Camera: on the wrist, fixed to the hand. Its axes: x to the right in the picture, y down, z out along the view.
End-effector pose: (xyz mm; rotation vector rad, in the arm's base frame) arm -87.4 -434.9 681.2 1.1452 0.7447 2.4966
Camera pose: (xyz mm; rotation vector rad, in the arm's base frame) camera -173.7 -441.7 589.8 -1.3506 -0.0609 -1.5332
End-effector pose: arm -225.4 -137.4 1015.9 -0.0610 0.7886 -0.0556
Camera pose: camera -313.7 -182.9 938.5 0.8290 0.4441 1.2337
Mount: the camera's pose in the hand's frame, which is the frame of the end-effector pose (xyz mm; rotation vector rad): -4.1 -41.9 -118.7 0.3264 -0.2124 1.5151
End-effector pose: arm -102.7 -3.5 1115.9 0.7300 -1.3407 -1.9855
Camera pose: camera -20.7 -58.7 1037.8 -0.4019 -1.5702 -0.6188
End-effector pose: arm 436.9 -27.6 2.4 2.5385 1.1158 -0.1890
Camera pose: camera 400.8 40.4 102.1 2.7740 -1.0780 -0.2051
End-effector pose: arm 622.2 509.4 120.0 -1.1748 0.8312 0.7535
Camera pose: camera 637.2 384.4 122.8 0.0373 1.5528 1.8055
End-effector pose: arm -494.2 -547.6 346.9 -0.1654 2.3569 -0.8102
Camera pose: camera -566.2 -519.3 446.3 1.3935 1.4383 -0.3055
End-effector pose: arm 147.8 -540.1 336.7 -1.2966 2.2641 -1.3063
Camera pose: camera 107.5 -476.1 437.4 0.4479 1.8504 -0.7440
